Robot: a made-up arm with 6 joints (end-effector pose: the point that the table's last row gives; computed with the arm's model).
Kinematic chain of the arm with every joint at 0, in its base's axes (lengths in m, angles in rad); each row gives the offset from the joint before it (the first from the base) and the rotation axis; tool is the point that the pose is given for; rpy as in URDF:
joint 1: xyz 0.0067 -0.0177 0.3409 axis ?
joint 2: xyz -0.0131 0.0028 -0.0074 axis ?
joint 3: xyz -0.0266 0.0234 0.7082 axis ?
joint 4: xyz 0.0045 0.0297 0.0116 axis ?
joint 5: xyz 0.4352 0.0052 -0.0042 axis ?
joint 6: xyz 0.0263 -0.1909 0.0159 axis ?
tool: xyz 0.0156 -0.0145 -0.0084 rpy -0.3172 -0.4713 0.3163
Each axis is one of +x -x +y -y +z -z.
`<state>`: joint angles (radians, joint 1 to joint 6).
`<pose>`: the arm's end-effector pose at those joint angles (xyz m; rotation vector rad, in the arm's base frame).
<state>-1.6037 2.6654 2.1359 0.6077 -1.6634 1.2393</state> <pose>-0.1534 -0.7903 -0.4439 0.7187 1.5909 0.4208</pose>
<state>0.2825 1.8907 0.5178 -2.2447 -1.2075 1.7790</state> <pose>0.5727 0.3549 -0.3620 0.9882 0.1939 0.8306</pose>
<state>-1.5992 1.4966 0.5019 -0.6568 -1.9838 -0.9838</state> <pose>-0.0824 -0.8227 -0.0155 -2.6046 -1.2153 1.0984</pose>
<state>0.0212 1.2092 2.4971 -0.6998 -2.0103 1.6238</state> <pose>0.9221 -0.0547 0.9975 -1.4420 -0.3810 1.7297</pose>
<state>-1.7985 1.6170 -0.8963 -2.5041 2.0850 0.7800</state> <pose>0.1394 -0.3526 0.1937 0.3738 -2.4998 0.9040</pose>
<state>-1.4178 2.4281 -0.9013 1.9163 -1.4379 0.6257</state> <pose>0.0856 0.0192 -0.3111 0.4106 0.6660 2.9649</pose>
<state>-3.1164 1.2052 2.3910 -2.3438 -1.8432 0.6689</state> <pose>-0.8849 -0.2728 0.9879 -0.7474 -0.2111 -0.3652</pose>
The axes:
joint 1: +z
joint 2: +y
joint 3: -y
joint 4: -x
joint 5: -y
joint 6: -x

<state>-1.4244 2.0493 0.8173 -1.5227 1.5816 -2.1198</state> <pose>0.1075 -0.6323 -0.4281 0.3345 2.5257 1.2707</pose>
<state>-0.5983 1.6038 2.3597 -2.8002 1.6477 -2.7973</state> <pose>0.9919 -0.4433 0.5656 -0.3891 0.6394 -0.3139</pose>
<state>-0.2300 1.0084 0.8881 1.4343 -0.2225 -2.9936</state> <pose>1.0632 -0.2232 0.8553 1.1177 -0.7174 -0.6740</pose>
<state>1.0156 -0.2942 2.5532 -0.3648 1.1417 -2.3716</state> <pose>-0.2463 -0.6462 1.1450 -0.0445 0.4599 -1.1653</pose>
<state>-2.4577 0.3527 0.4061 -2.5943 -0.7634 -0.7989</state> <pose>-0.3707 -0.6290 0.9738 1.2989 -2.6643 0.0208</pose>
